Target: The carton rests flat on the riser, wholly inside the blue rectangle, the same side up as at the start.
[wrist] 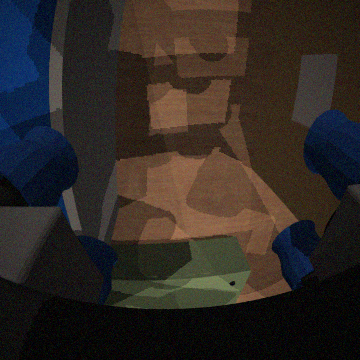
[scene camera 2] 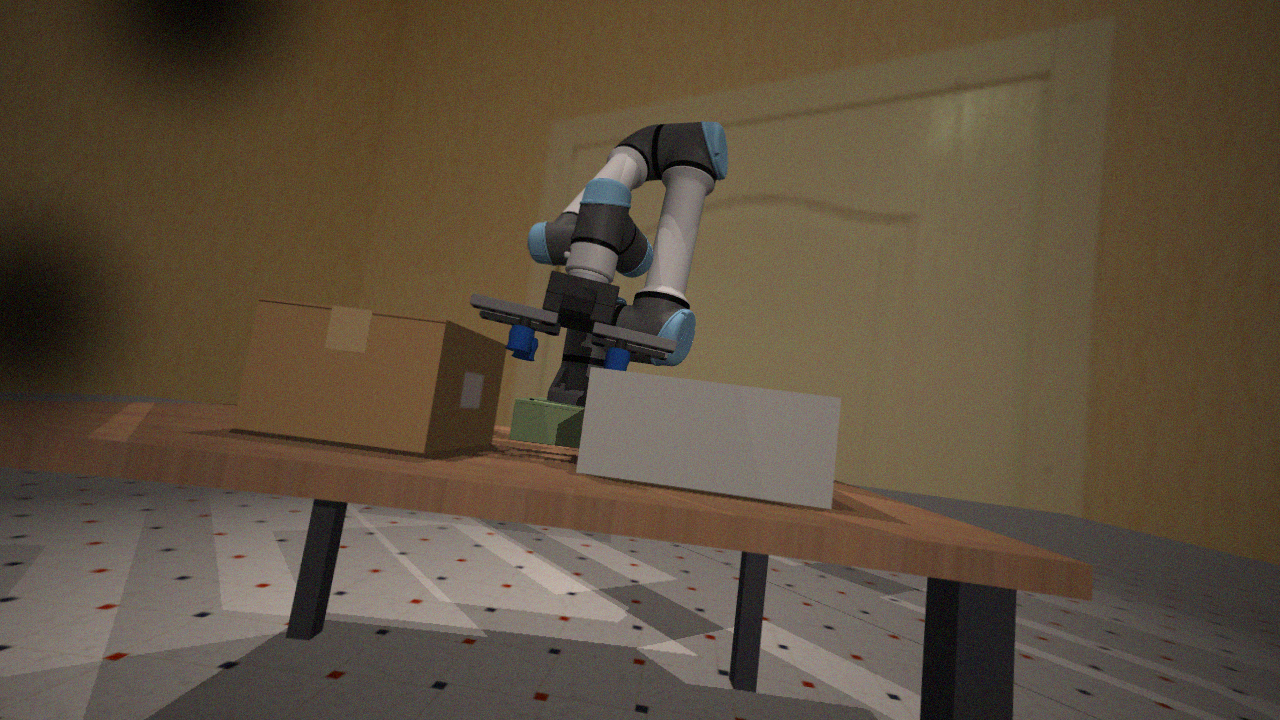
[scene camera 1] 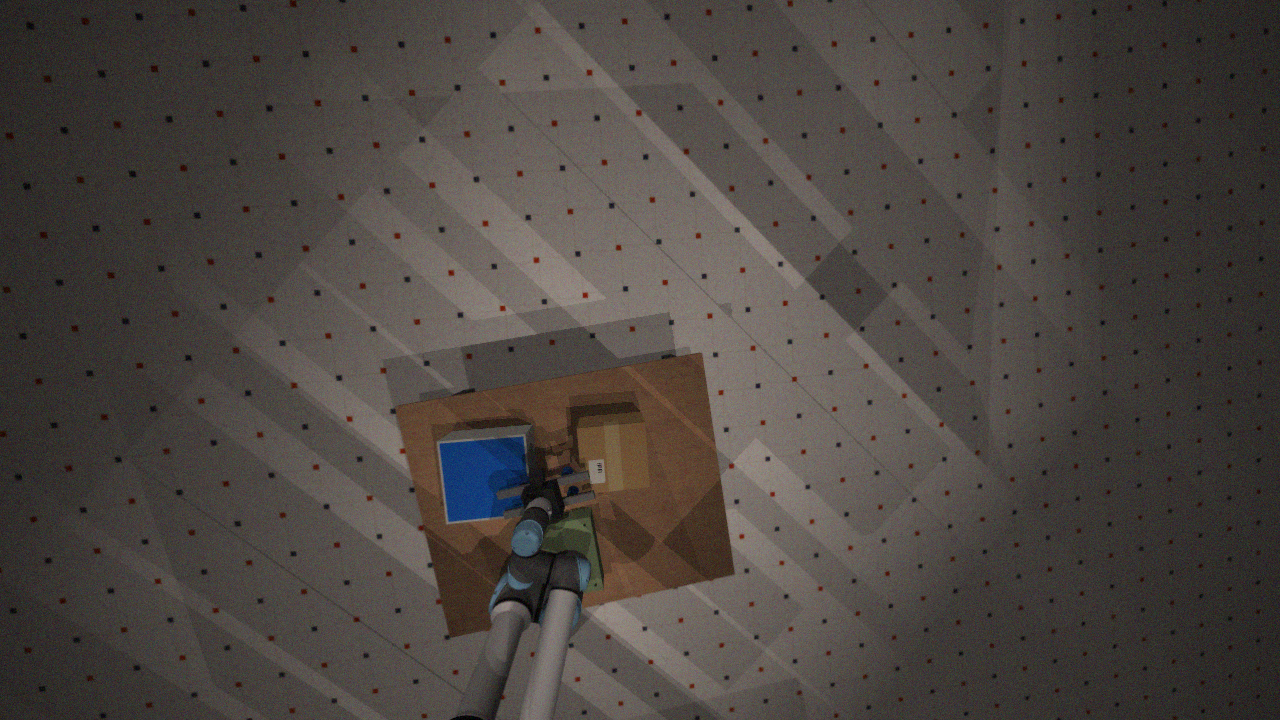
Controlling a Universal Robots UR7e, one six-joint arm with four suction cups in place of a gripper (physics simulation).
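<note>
The brown carton (scene camera 1: 626,452) (scene camera 2: 340,394) (wrist: 280,75) stands flat on the table, beside the riser and apart from it. A tape strip runs over its top and a white barcode label shows there; another pale label is on its side. The riser (scene camera 1: 514,431) (scene camera 2: 711,438) (wrist: 90,100) is a pale grey block. The blue rectangle (scene camera 1: 474,474) (wrist: 17,55), edged in white, covers its top and bears no carton. My gripper (scene camera 1: 544,494) (scene camera 2: 569,349) (wrist: 192,210) is open, with blue cups holding nothing. It hangs over the gap between riser and carton; the riser's edge partly hides one cup in scene camera 2.
The wooden table (scene camera 1: 680,402) (scene camera 2: 429,483) (wrist: 200,175) carries everything. A green block (scene camera 1: 577,537) (scene camera 2: 541,422) (wrist: 215,275) lies at the arm's base, behind the gap between carton and riser. The arm reaches in from that side. Shadows cross the table.
</note>
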